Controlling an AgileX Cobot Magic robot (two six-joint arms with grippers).
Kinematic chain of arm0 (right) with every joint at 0, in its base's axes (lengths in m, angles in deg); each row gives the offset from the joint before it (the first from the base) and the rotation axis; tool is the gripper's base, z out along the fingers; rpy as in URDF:
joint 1: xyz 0 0 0.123 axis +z
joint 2: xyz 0 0 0 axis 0.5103 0.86 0
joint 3: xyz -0.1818 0.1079 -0.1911 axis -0.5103 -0.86 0
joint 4: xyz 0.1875 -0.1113 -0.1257 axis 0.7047 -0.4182 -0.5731
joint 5: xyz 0 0 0 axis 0.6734 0.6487 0.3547
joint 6: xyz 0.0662 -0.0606 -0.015 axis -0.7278 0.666 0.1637
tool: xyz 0 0 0 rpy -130.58 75.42 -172.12
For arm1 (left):
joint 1: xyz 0 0 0.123 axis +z
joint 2: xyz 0 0 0 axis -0.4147 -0.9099 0
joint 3: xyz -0.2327 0.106 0.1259 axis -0.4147 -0.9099 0
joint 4: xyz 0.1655 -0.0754 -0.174 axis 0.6 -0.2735 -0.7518
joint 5: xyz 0 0 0 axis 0.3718 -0.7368 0.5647
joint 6: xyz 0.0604 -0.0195 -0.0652 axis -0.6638 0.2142 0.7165
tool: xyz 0 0 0 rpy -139.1 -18.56 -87.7
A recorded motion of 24 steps. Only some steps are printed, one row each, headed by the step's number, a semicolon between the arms.
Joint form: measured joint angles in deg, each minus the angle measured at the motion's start. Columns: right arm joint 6, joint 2, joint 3, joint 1, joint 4, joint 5; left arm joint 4, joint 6, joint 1, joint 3, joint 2, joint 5.
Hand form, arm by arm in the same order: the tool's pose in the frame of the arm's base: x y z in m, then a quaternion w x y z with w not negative. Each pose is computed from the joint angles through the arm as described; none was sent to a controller.
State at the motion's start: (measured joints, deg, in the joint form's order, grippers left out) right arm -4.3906 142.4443 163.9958 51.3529 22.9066 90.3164; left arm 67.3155 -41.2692 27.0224 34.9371 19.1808 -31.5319
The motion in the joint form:
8: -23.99 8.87 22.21 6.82 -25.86 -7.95; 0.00 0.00 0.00 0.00 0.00 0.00
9: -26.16 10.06 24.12 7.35 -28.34 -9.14; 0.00 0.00 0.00 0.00 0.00 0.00
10: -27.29 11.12 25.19 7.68 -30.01 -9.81; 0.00 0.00 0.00 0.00 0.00 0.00
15: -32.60 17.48 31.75 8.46 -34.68 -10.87; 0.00 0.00 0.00 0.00 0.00 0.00
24: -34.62 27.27 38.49 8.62 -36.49 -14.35; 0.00 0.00 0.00 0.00 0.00 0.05
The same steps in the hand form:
8: 0.3390 0.2086 0.3451 0.25242 -0.19483 0.91579 0.24424; 0.0494 0.0080 0.1714 0.56924 -0.13815 0.80985 -0.03206
9: 0.3454 0.2123 0.3468 0.26763 -0.18697 0.91578 0.23401; 0.0494 0.0080 0.1714 0.56924 -0.13815 0.80985 -0.03206
10: 0.3503 0.2151 0.3449 0.27412 -0.18412 0.91661 0.22538; 0.0494 0.0080 0.1714 0.56924 -0.13815 0.80985 -0.03206
15: 0.3766 0.2294 0.3322 0.28464 -0.15967 0.92247 0.20625; 0.0494 0.0080 0.1714 0.56924 -0.13815 0.80985 -0.03206
24: 0.4145 0.2487 0.2924 0.28982 -0.14419 0.92547 0.19678; 0.0495 0.0080 0.1715 0.56959 -0.13807 0.80961 -0.03213

